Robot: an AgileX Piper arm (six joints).
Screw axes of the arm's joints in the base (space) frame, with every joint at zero. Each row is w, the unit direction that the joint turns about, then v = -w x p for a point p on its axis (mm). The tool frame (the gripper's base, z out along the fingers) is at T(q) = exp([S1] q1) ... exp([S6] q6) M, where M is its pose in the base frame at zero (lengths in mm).
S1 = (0, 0, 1, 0, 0, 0)
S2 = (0, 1, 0, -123, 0, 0)
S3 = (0, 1, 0, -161.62, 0, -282.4)
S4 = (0.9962, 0, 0.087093, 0, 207.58, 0)
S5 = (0, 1, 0, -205.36, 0, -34.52)
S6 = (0.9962, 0, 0.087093, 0, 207.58, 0)
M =
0.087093 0 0.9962 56.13
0 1 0 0
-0.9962 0 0.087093 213.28
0 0 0 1
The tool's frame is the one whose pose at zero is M.
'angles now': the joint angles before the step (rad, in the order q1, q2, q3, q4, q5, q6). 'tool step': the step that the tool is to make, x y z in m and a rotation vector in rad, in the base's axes. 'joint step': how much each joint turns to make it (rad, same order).
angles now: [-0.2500 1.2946 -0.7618 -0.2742 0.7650 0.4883]
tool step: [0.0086 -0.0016 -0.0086 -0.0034 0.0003 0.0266]
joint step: [-0.0001 0.0434 0.0000 -0.0046 -0.0484 -0.0141]
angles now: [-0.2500 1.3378 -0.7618 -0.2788 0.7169 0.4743]
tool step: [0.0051 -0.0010 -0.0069 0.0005 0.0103 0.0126]
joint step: [0.0002 0.0319 -0.0001 -0.0038 -0.0236 -0.0053]
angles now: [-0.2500 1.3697 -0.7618 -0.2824 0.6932 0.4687]
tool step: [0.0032 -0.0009 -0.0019 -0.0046 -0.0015 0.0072]
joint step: [0.0001 0.0143 -0.0042 -0.0067 -0.0133 -0.0006]
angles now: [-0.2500 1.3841 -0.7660 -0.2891 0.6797 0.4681]
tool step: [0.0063 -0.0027 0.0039 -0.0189 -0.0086 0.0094]
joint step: [-0.0002 0.0145 -0.0277 -0.0185 0.0001 -0.0004]
